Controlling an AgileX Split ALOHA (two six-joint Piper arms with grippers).
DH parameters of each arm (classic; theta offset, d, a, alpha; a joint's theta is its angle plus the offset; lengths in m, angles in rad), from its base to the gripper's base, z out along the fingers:
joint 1: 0 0.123 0 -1.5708
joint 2: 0.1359 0 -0.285 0
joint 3: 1.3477 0 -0.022 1.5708
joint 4: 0 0.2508 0 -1.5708
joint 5: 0 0 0.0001 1.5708
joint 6: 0 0.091 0 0
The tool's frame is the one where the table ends.
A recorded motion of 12 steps. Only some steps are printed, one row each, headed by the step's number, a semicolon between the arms.
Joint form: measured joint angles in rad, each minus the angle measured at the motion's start. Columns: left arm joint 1, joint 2, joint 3, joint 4, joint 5, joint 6; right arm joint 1, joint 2, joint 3, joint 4, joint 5, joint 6.
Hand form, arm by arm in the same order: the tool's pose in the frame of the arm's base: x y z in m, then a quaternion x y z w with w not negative. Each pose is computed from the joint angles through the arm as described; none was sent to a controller.
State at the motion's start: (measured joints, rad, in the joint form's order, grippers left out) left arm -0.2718 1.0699 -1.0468 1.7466 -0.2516 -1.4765; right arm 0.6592 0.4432 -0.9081 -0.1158 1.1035 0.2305
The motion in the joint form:
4: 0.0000 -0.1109 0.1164 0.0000 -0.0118 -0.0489; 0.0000 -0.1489 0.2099 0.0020 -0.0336 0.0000
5: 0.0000 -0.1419 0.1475 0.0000 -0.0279 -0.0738; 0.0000 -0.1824 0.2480 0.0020 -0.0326 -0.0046
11: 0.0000 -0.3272 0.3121 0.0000 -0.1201 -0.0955; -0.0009 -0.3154 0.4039 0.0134 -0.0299 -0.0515
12: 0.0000 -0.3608 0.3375 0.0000 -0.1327 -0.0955; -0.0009 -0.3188 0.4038 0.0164 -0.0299 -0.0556
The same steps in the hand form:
4: 0.1927 -0.0778 0.4140 0.26126 0.65284 -0.10653 0.70299; 0.0274 0.0098 0.3301 -0.18705 0.85792 0.15313 0.45337
5: 0.1844 -0.0770 0.4095 0.25874 0.65501 -0.12059 0.69962; 0.0246 0.0076 0.3200 -0.18941 0.85876 0.15103 0.45150
11: 0.1371 -0.0719 0.3851 0.28319 0.64390 -0.15731 0.69314; 0.0158 0.0019 0.2773 -0.21106 0.86013 0.14087 0.44247
12: 0.1291 -0.0708 0.3814 0.28743 0.63999 -0.16094 0.69419; 0.0153 0.0018 0.2773 -0.21253 0.85901 0.14197 0.44360

